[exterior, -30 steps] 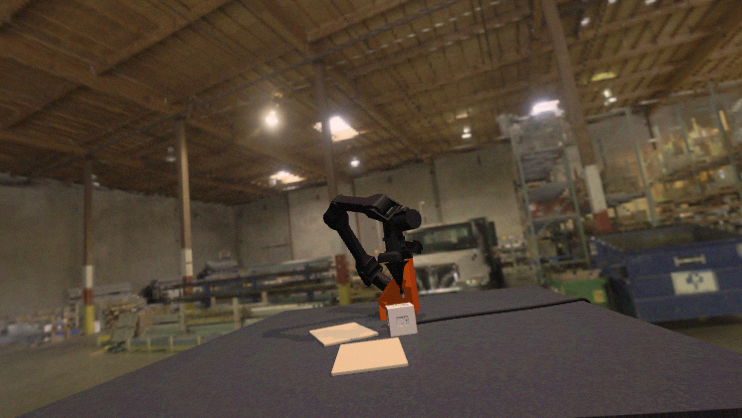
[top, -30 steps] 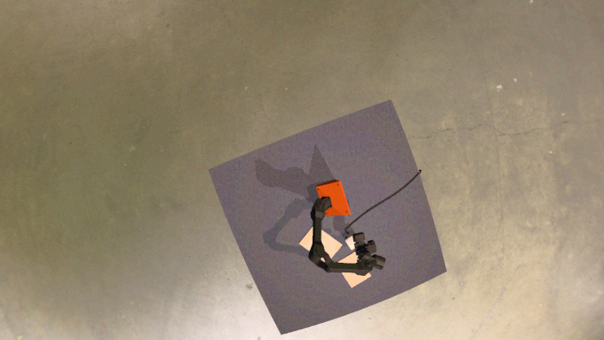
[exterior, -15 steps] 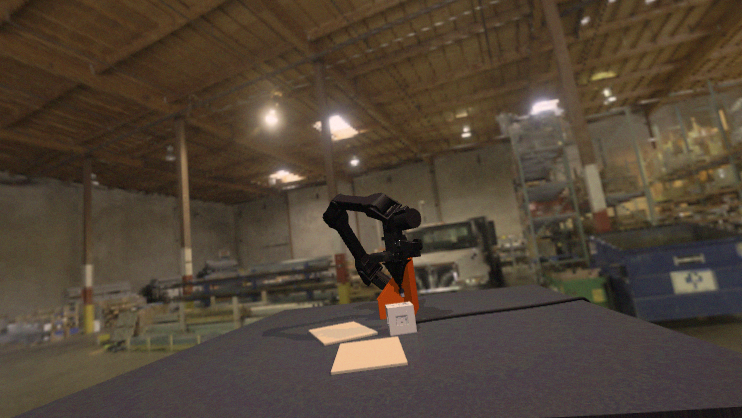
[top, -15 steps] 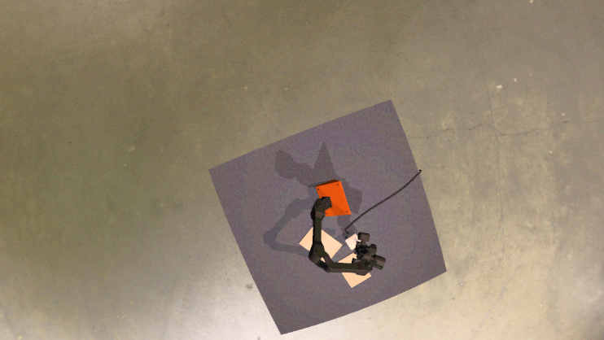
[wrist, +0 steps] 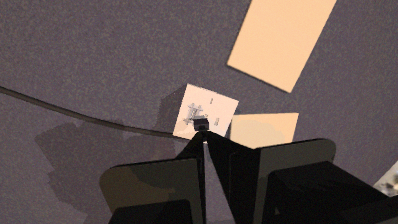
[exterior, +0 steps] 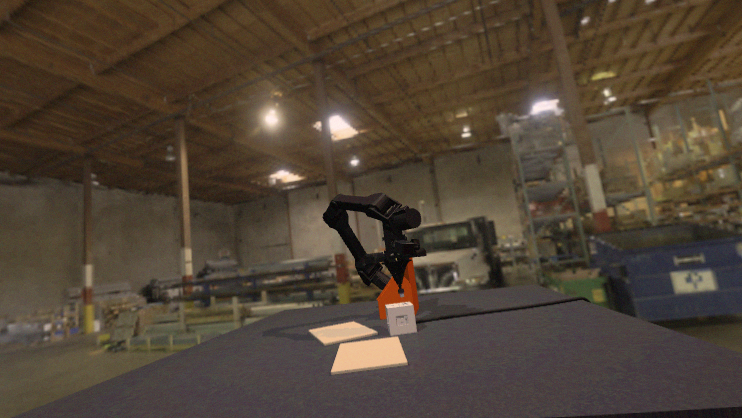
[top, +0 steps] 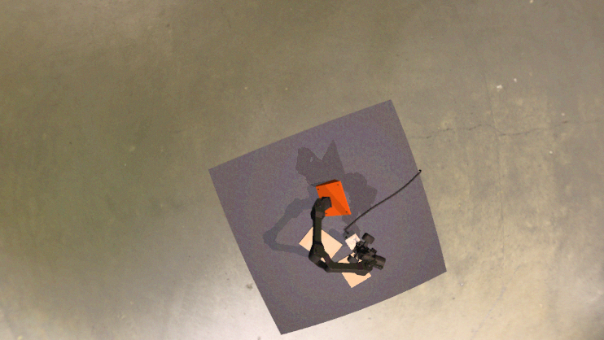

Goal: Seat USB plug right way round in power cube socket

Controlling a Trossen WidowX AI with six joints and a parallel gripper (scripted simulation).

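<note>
The black USB plug is 2 cm below my gripper tip.
</note>
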